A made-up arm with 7 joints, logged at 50 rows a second.
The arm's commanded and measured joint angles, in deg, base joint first. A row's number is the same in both.
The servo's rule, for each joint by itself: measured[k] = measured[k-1] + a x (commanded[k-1-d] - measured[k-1]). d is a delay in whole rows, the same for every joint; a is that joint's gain. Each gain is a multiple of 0.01, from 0.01 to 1. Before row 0 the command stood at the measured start. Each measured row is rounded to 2 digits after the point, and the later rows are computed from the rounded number. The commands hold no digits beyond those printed.
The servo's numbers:
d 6
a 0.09 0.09 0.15 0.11 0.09 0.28 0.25
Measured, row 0: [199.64, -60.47, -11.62, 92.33, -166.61, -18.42, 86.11]
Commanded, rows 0 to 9: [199.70, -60.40, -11.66, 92.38, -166.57, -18.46, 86.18]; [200.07, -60.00, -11.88, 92.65, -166.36, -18.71, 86.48]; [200.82, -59.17, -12.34, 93.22, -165.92, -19.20, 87.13]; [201.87, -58.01, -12.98, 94.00, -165.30, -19.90, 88.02]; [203.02, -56.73, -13.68, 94.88, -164.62, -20.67, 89.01]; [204.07, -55.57, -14.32, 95.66, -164.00, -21.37, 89.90]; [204.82, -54.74, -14.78, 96.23, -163.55, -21.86, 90.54]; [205.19, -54.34, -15.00, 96.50, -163.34, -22.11, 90.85]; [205.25, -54.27, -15.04, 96.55, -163.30, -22.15, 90.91]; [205.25, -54.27, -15.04, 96.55, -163.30, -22.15, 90.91]
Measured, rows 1 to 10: [199.64, -60.47, -11.62, 92.33, -166.61, -18.42, 86.11]; [199.64, -60.47, -11.62, 92.33, -166.61, -18.42, 86.11]; [199.64, -60.47, -11.62, 92.33, -166.61, -18.42, 86.11]; [199.64, -60.47, -11.62, 92.33, -166.61, -18.42, 86.11]; [199.64, -60.47, -11.62, 92.33, -166.61, -18.42, 86.11]; [199.64, -60.47, -11.62, 92.33, -166.61, -18.42, 86.11]; [199.65, -60.46, -11.63, 92.34, -166.61, -18.43, 86.13]; [199.69, -60.42, -11.67, 92.37, -166.59, -18.51, 86.22]; [199.79, -60.31, -11.77, 92.46, -166.53, -18.70, 86.45]; [199.98, -60.10, -11.95, 92.63, -166.42, -19.04, 86.84]
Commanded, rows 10 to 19: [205.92, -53.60, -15.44, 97.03, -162.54, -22.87, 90.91]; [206.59, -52.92, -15.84, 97.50, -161.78, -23.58, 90.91]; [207.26, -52.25, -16.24, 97.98, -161.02, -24.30, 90.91]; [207.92, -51.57, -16.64, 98.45, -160.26, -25.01, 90.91]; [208.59, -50.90, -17.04, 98.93, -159.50, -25.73, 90.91]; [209.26, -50.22, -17.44, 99.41, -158.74, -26.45, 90.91]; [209.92, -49.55, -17.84, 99.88, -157.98, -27.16, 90.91]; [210.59, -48.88, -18.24, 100.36, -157.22, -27.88, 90.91]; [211.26, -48.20, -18.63, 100.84, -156.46, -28.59, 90.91]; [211.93, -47.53, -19.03, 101.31, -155.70, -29.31, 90.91]
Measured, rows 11 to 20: [200.25, -59.80, -12.21, 92.88, -166.26, -19.50, 87.38]; [200.59, -59.42, -12.53, 93.19, -166.06, -20.02, 88.01]; [200.97, -59.00, -12.87, 93.52, -165.83, -20.54, 88.64]; [201.35, -58.58, -13.19, 93.85, -165.61, -20.98, 89.19]; [201.70, -58.19, -13.47, 94.15, -165.40, -21.31, 89.62]; [202.02, -57.84, -13.71, 94.41, -165.21, -21.55, 89.94]; [202.37, -57.46, -13.97, 94.70, -164.97, -21.92, 90.18]; [202.75, -57.05, -14.25, 95.01, -164.68, -22.38, 90.36]; [203.16, -56.62, -14.55, 95.34, -164.35, -22.92, 90.50]; [203.59, -56.17, -14.86, 95.68, -163.98, -23.51, 90.60]
